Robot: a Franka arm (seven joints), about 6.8 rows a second.
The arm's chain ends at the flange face. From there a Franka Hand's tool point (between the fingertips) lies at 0.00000 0.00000 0.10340 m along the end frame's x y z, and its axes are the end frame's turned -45 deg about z.
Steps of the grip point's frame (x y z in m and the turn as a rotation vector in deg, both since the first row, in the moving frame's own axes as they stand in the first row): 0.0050 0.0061 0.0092 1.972 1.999 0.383; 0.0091 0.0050 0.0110 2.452 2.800 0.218; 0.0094 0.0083 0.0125 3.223 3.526 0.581; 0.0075 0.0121 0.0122 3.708 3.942 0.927; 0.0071 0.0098 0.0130 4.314 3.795 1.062
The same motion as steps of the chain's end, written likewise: 0.0078 0.0058 0.0093 2.808 0.019 0.383; 0.0095 0.0038 0.0112 3.714 0.246 0.218; 0.0121 0.0078 0.0129 4.772 0.214 0.581; 0.0135 0.0130 0.0127 5.409 0.165 0.927; 0.0125 0.0122 0.0135 5.734 -0.367 1.062
